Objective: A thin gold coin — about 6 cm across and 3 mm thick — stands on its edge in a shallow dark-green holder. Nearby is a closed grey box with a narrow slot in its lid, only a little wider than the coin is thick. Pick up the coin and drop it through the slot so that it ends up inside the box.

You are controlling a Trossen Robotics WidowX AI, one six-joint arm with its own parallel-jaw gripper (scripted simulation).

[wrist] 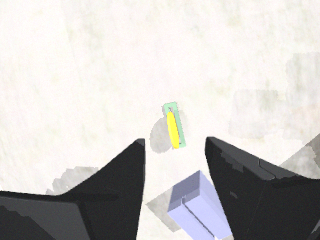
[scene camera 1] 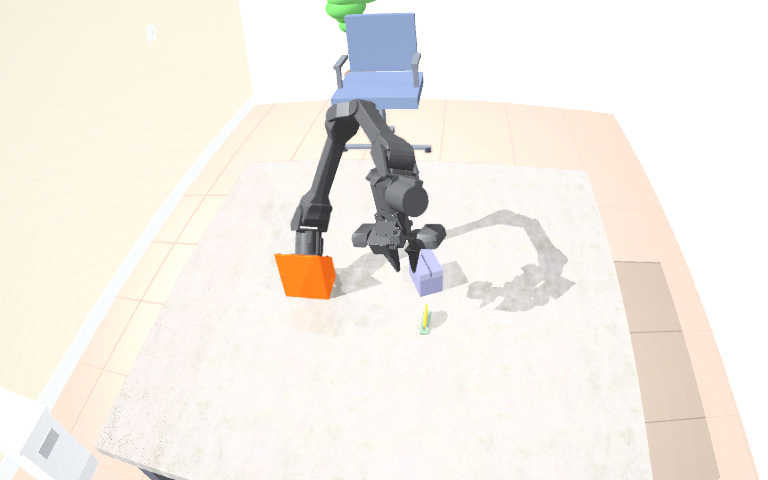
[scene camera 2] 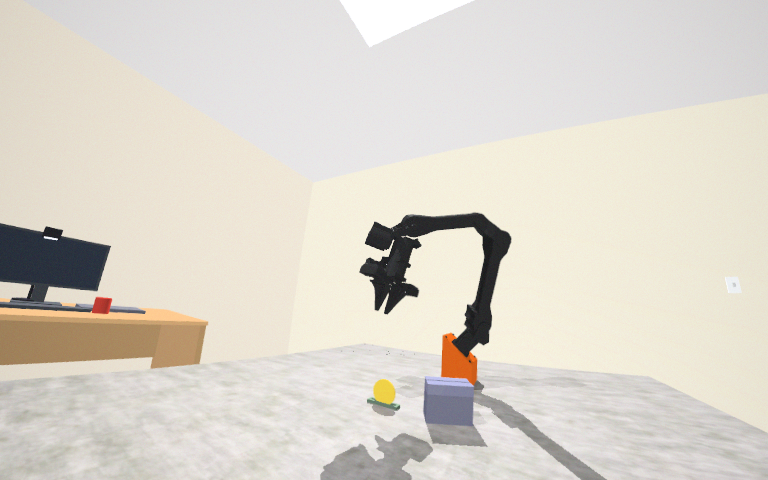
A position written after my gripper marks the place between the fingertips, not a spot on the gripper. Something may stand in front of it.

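Note:
What I can see here is my gripper (scene camera 1: 406, 271). It is visible in scene camera 2 (scene camera 2: 381, 312) too, and the wrist view (wrist: 175, 145) also shows my gripper.

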